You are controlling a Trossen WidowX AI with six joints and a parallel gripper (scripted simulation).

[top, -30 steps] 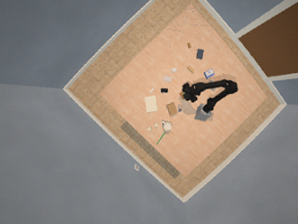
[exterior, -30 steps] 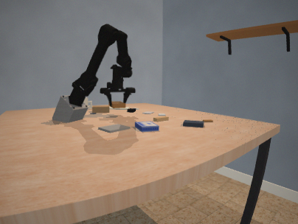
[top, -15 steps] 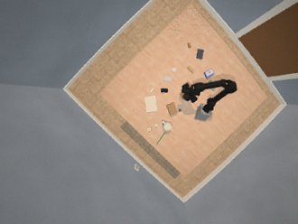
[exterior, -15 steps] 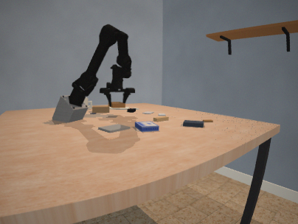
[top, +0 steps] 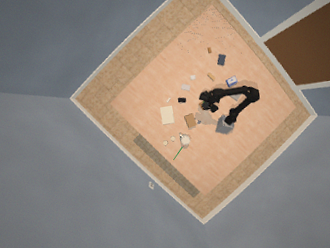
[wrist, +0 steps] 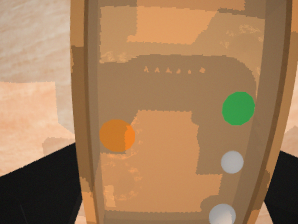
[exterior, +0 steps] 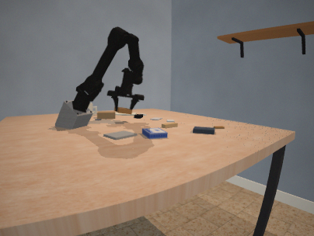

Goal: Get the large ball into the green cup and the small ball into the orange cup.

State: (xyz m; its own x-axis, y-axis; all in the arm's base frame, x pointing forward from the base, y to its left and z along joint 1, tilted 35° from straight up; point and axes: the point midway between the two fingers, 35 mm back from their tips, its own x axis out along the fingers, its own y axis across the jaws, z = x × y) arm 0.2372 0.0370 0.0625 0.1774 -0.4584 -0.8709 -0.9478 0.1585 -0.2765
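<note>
Now: hand 1 cm to the right of the wooden puzzle and 3 cm above it. Also, from my hand: dark blue block (14 cm ahead, 39 cm to the right, 8 cm below); grey plate (17 cm behind, 25 cm to the right, 9 cm below); cream sheet (19 cm ahead, 31 cm to the left, 9 cm below).
</note>
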